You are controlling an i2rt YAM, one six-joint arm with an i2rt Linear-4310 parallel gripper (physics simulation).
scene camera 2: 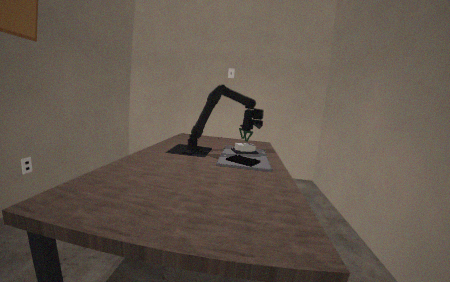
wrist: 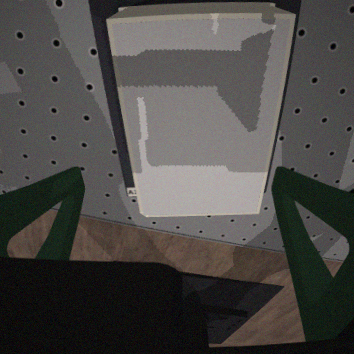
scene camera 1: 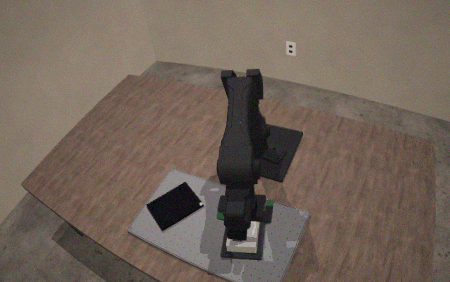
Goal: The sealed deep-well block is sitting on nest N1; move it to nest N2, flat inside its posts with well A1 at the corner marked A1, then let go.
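Frame: origin at the arm's base, x ahead, y up, z right, level; metres.
Seen in the pictures: gripper, fingertip midpoint: (scene camera 2: 244,140) (wrist: 177,176); arm's base, origin of the base link: (scene camera 2: 192,150) (wrist: 185,312) (scene camera 1: 259,149).
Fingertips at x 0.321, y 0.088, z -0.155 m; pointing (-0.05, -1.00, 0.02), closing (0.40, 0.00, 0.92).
Observation:
Pixels of each thing's top centre, then the offset from my fingertips to it. "pt": a spot on its surface instead. Level surfaces: height alone.
- white deep-well block, middle of its top: (wrist: 200,138) (scene camera 1: 243,227) (scene camera 2: 245,144) dz +0.009, dx +0.010, dy -0.027 m
- dark nest N1, middle of its top: (wrist: 197,110) (scene camera 1: 244,232) dz +0.009, dx +0.010, dy -0.063 m
- small A1 tag, surface spot: (wrist: 132,192) pt dz -0.006, dx -0.082, dy -0.069 m
- Nest N2, middle of its top: (scene camera 1: 172,203) (scene camera 2: 243,157) dz +0.265, dx +0.040, dy -0.059 m
- small white tag, surface spot: (scene camera 1: 201,204) pt dz +0.186, dx -0.011, dy -0.069 m
- wooden table, its level: dy -0.094 m
The white deep-well block (scene camera 1: 245,246) (scene camera 2: 245,147) (wrist: 195,115) sits upright in the dark nest N1 (scene camera 1: 242,256) (wrist: 114,95). A small A1 tag (wrist: 132,192) shows beside its near left corner in the wrist view. My gripper (scene camera 1: 245,210) (scene camera 2: 245,138) (wrist: 177,176) is open and empty. Its green fingertips are a little above the block, one to each side of its near end in the wrist view. Nest N2 (scene camera 1: 175,206) (scene camera 2: 243,160) is a flat black plate, empty, turned at an angle. A small white tag (scene camera 1: 201,204) is at its right corner.
Both nests are on a grey perforated board (scene camera 1: 145,227) (scene camera 2: 225,162) (wrist: 40,115) on the wooden table (scene camera 1: 110,150) (scene camera 2: 190,210). The arm's black base plate (scene camera 1: 290,160) (scene camera 2: 175,149) is behind the board in scene camera 1. N2's raised posts are hard to make out.

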